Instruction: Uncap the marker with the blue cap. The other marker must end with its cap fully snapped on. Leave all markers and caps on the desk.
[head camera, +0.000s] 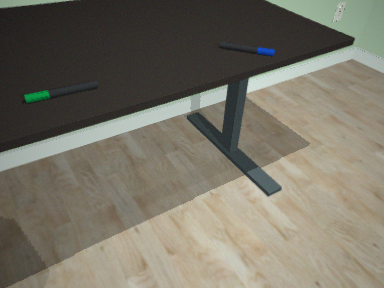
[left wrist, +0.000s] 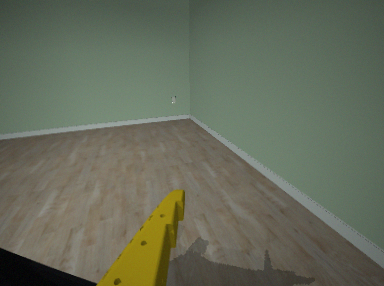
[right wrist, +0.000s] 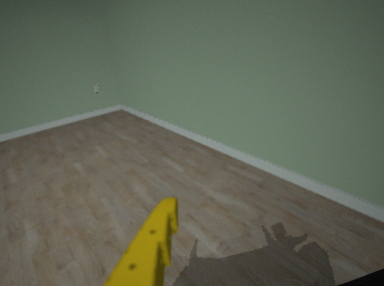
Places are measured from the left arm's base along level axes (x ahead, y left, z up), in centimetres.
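Pixels of known places: left hand, tool point: (left wrist: 184, 200); right hand, tool point: (right wrist: 177, 210).
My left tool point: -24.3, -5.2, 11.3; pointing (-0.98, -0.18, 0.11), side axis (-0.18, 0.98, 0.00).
Note:
Behind a point stands the place of what it marks, as x, y, z.
A dark marker with a blue cap (head camera: 247, 49) {105.2, -32.7, -4.3} lies at the right of the desk in the head view, its blue end to the right and near the front edge. A dark marker with a green cap (head camera: 61, 92) {76.3, 14.8, -4.2} lies at the left of the desk, its green end to the left. Both caps sit on their markers; whether the green one is fully snapped on cannot be told. My left gripper (left wrist: 181, 192) shows one notched yellow jaw and is fully open. My right gripper (right wrist: 172, 201) also shows one notched yellow jaw and is fully open. Both are away from the markers.
The dark desk (head camera: 150, 45) {107.9, -2.9, -5.5} has its front edge running from lower left to upper right in the head view. A dark desk leg (head camera: 234, 115) {138.9, -37.2, -51.9} with a long foot stands under it on the wood floor. Green walls with white baseboards meet in a corner in both wrist views.

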